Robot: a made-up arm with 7 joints. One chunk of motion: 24 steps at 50 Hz.
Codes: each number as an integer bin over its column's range. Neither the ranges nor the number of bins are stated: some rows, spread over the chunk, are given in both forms.
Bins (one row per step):
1: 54 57 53 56 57 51 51
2: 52 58 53 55 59 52 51
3: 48 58 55 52 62 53 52
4: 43 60 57 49 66 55 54
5: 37 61 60 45 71 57 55
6: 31 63 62 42 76 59 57
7: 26 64 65 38 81 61 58
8: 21 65 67 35 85 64 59
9: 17 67 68 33 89 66 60
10: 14 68 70 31 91 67 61
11: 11 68 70 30 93 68 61
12: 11 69 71 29 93 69 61
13: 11 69 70 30 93 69 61
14: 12 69 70 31 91 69 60
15: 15 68 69 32 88 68 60
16: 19 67 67 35 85 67 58
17: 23 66 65 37 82 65 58
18: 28 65 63 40 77 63 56
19: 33 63 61 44 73 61 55
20: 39 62 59 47 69 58 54
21: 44 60 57 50 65 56 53
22: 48 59 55 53 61 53 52
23: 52 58 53 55 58 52 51
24: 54 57 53 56 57 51 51
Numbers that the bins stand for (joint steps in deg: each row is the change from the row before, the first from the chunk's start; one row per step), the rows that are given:
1: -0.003 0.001 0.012 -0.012 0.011 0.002 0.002
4: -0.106 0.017 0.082 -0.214 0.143 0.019 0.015
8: -0.313 0.045 0.258 -0.619 0.424 0.058 0.036
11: -0.407 0.061 0.310 -0.763 0.542 0.075 0.045
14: -0.397 0.066 0.310 -0.734 0.512 0.080 0.041
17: -0.294 0.050 0.222 -0.561 0.379 0.062 0.032
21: -0.097 0.017 0.082 -0.186 0.129 0.023 0.010
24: -0.003 0.001 0.012 -0.012 0.011 0.002 0.002
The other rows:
2: -0.022 0.006 0.012 -0.041 0.040 0.006 0.002
3: -0.059 0.006 0.047 -0.128 0.084 0.010 0.006
5: -0.162 0.023 0.135 -0.330 0.217 0.028 0.019
6: -0.219 0.034 0.170 -0.417 0.291 0.036 0.028
7: -0.266 0.039 0.222 -0.532 0.365 0.045 0.032
9: -0.350 0.055 0.275 -0.677 0.483 0.067 0.041
10: -0.378 0.061 0.310 -0.734 0.512 0.071 0.045
12: -0.407 0.066 0.328 -0.792 0.542 0.080 0.045
13: -0.407 0.066 0.310 -0.763 0.542 0.080 0.045
15: -0.369 0.061 0.293 -0.706 0.468 0.075 0.041
16: -0.332 0.055 0.258 -0.619 0.424 0.071 0.032
18: -0.247 0.045 0.187 -0.474 0.306 0.054 0.023
19: -0.200 0.034 0.152 -0.359 0.247 0.045 0.019
20: -0.144 0.028 0.117 -0.272 0.188 0.032 0.015
22: -0.059 0.012 0.047 -0.099 0.070 0.010 0.006
23: -0.022 0.006 0.012 -0.041 0.025 0.006 0.002

